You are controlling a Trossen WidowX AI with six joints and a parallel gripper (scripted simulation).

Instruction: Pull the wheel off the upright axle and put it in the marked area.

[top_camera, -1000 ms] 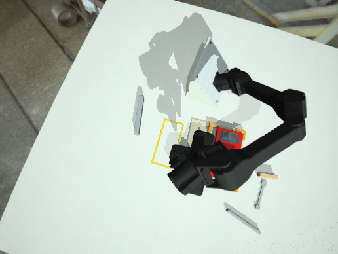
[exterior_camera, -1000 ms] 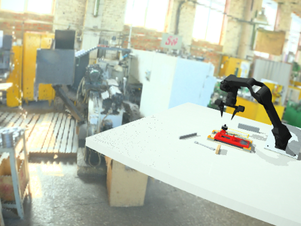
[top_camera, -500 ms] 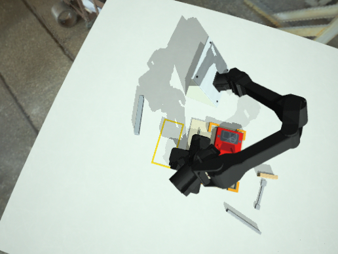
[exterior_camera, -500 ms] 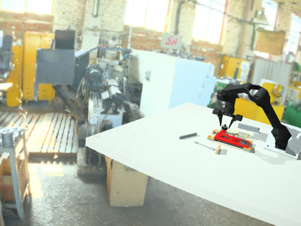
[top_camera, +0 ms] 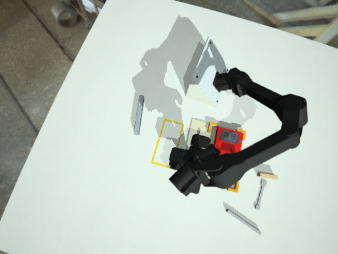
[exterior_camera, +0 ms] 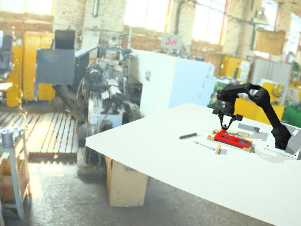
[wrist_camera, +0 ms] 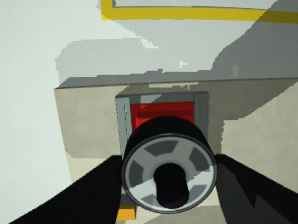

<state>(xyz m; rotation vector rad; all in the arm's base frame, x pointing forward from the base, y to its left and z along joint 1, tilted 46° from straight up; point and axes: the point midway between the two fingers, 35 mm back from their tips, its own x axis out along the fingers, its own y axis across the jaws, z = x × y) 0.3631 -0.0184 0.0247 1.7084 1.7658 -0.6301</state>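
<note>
The wheel is right at my gripper tip. The rest, counted from my gripper tip: grey bolt-like piece: 300 mm to the left, 40 mm below, 10 mm ahead; wooden block: 310 mm to the left, 70 mm behind, 30 mm below.
</note>
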